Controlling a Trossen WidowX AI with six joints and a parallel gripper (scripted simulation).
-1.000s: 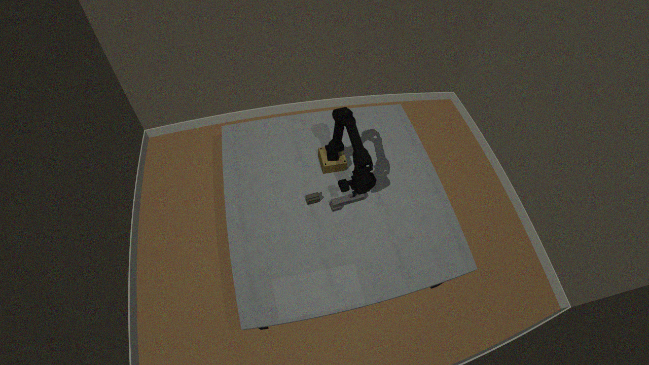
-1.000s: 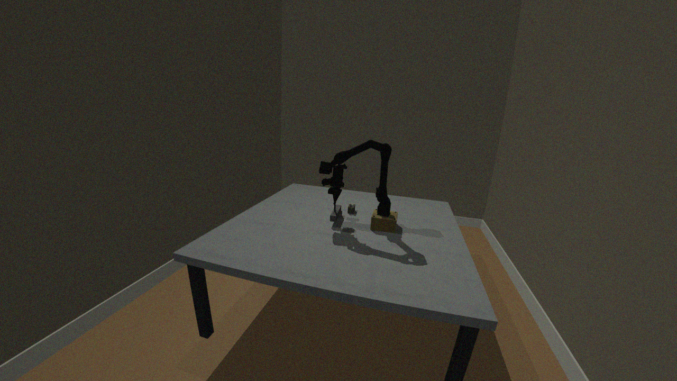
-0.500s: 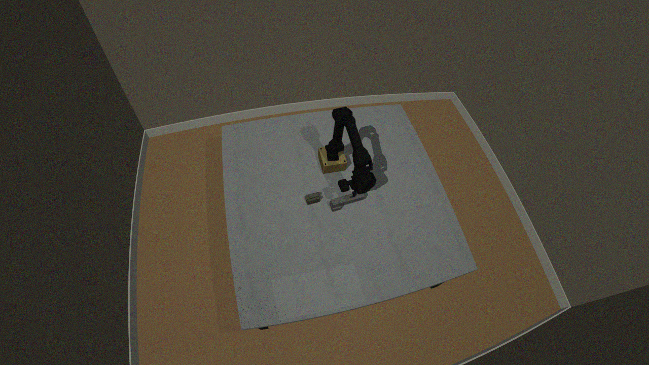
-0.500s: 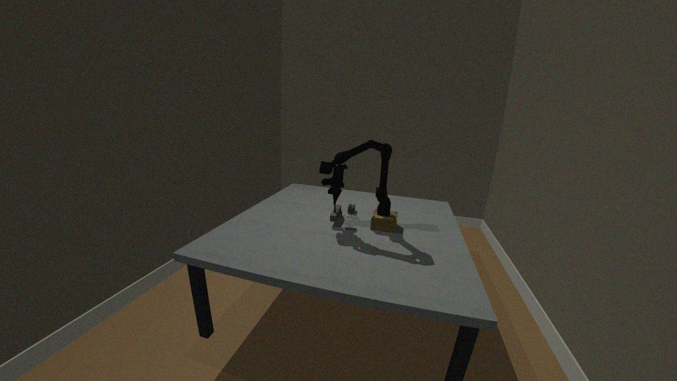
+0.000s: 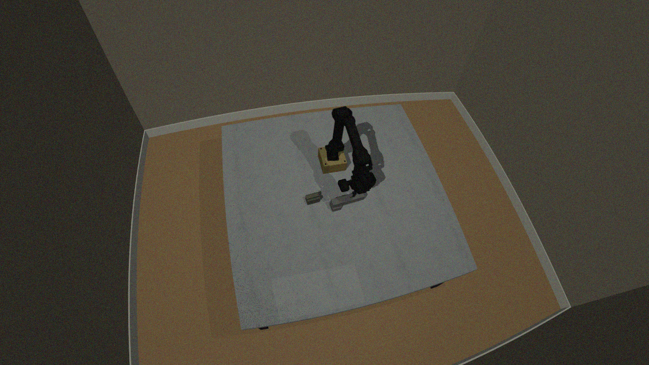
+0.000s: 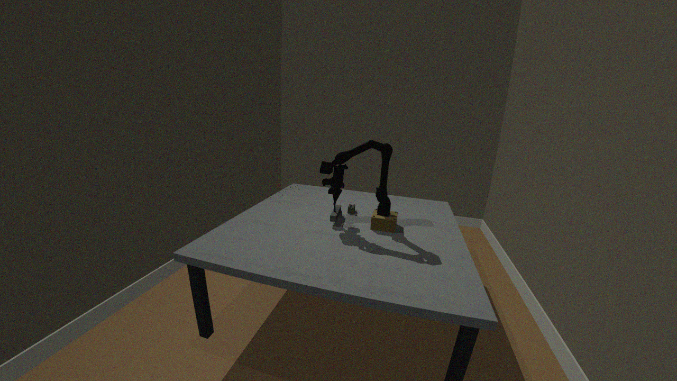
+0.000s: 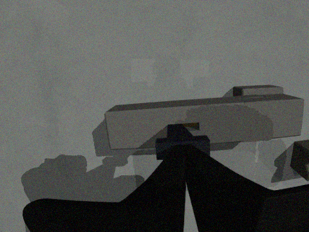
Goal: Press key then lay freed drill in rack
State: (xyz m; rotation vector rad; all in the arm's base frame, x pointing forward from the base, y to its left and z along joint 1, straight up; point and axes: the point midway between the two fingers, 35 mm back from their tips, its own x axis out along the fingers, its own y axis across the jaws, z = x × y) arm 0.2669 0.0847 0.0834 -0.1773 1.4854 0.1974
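My gripper tip is 8 cm above the drill, 5 cm to the left of it and 1 cm short of it. The rest, counted from my gripper tip: rack (21 cm to the right, 10 cm below, 3 cm behind); small dark key (3 cm below); grey housing block (8 cm below, 3 cm to the right).
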